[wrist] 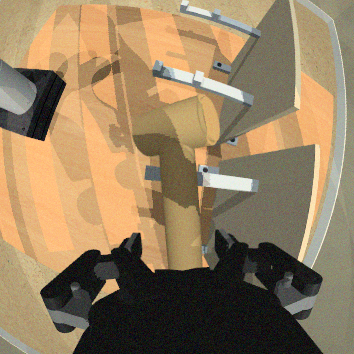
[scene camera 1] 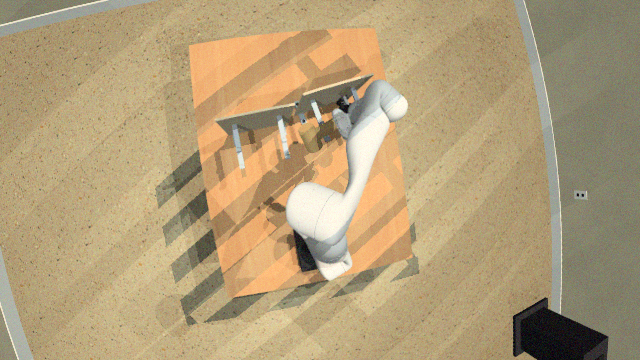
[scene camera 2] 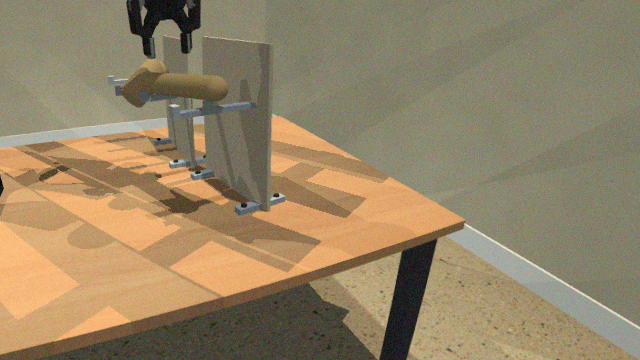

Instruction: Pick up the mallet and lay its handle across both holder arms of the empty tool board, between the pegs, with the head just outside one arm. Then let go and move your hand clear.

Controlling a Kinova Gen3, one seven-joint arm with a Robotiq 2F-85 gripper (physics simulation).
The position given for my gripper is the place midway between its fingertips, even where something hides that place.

Note:
My gripper [scene camera 2: 169, 55] is open, with nothing in its grasp. Also in view: a wooden mallet [scene camera 2: 152, 76]. Also in view: a tool board [scene camera 2: 238, 129] and a tool board [scene camera 2: 180, 132].
The wooden mallet shows as well in scene camera 1 [scene camera 1: 311, 136]. My gripper shows as well in the wrist view [wrist: 177, 240].

